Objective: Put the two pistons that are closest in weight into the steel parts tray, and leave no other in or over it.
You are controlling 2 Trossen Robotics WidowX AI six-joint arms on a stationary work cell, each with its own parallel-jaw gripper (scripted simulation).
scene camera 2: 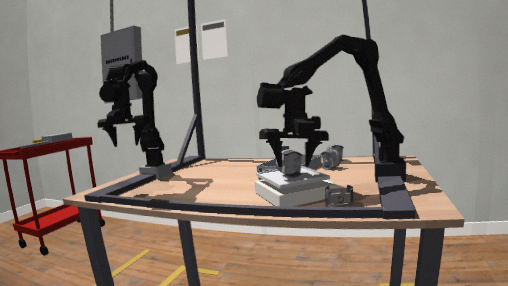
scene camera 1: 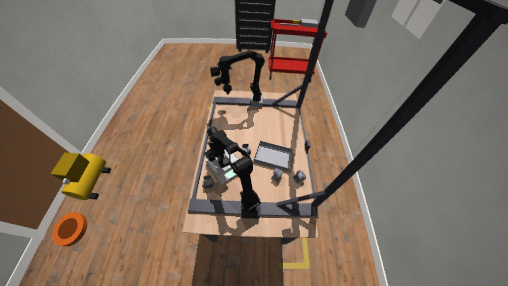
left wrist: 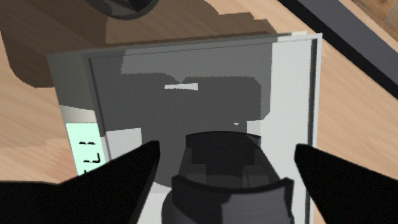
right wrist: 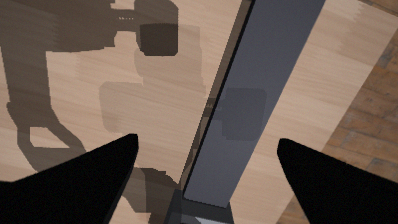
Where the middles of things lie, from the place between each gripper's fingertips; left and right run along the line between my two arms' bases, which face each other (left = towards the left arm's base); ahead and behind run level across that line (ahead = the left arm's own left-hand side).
I see the scale plate (scene camera 2: 275, 177) 20 mm behind my left hand, 10 mm to the right of it and 70 mm below it. Also, from my left hand: steel parts tray (scene camera 1: 269, 154): 350 mm behind, 100 mm to the right, 110 mm below; then white scale (scene camera 2: 297, 195): 20 mm behind, 10 mm to the right, 90 mm below.
I see my right gripper 4 cm past the scale plate, 56 cm to the right of it and 14 cm above it. From my right hand the other things lie so: steel parts tray (37 cm behind, 48 cm to the left, 19 cm below); then white scale (5 cm behind, 57 cm to the left, 16 cm below).
